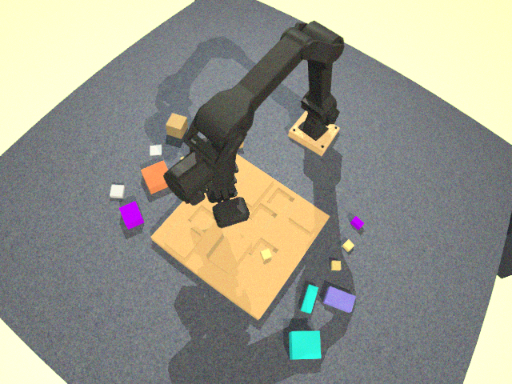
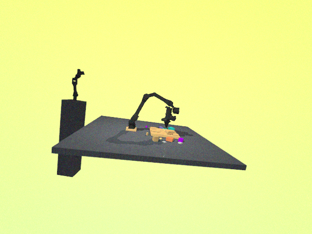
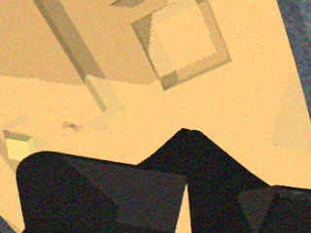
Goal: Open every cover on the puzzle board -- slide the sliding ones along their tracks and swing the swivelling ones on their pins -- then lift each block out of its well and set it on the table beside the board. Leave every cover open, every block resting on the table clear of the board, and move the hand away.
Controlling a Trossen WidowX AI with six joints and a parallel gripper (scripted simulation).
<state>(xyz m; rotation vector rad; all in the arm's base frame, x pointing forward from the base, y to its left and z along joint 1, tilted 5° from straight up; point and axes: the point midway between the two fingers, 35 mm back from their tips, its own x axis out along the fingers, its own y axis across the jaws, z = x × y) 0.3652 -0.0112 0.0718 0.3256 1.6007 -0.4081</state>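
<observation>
Right now my gripper tip is 1 cm short of the cyan bar, 29 cm to the right of it and 8 cm above it. Also, from my gripper tip: orange block (4 cm ahead, 17 cm to the right, 7 cm below); then tan cube (10 cm behind, 25 cm to the right, 6 cm below); then purple block (15 cm ahead, 13 cm to the right, 7 cm below).
</observation>
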